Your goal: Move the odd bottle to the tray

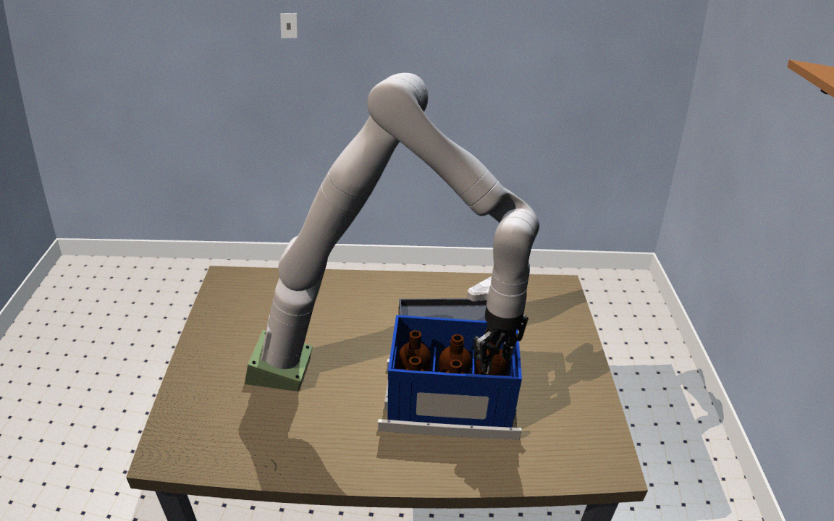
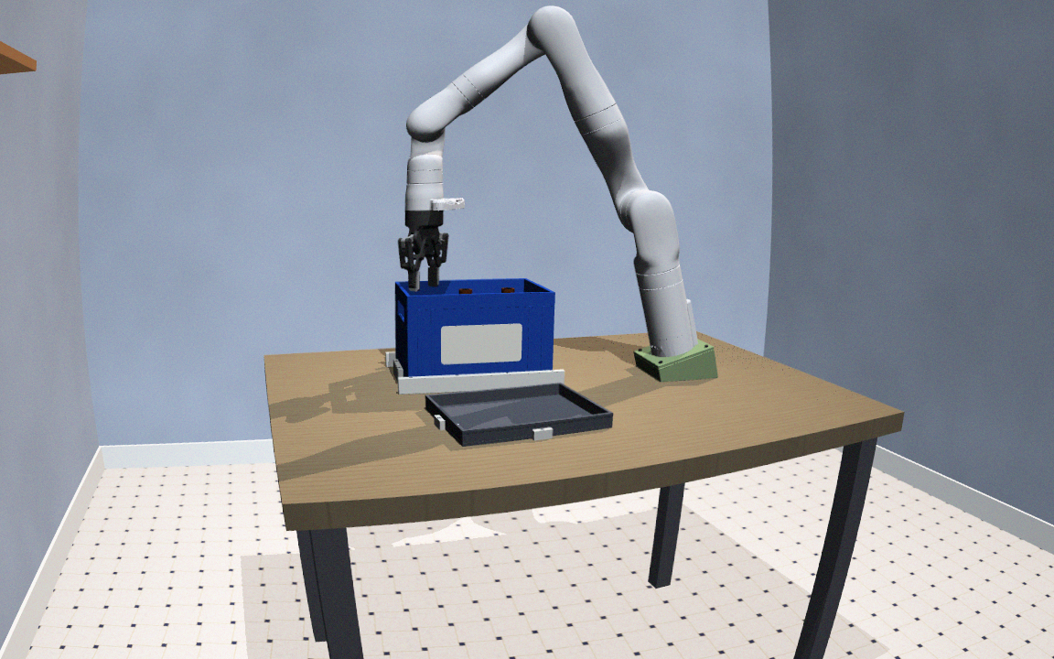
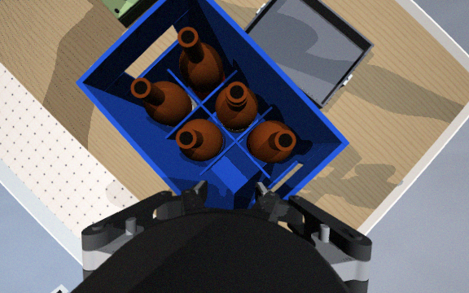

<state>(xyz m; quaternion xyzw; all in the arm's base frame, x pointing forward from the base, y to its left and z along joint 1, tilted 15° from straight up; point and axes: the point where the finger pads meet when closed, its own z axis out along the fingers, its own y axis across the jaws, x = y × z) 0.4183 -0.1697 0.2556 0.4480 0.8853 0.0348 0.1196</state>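
The blue crate is 80 mm behind my hand, 60 mm to the left of it and 100 mm below it. Round my hand: dark grey tray (50 mm behind, 330 mm to the left, 170 mm below).
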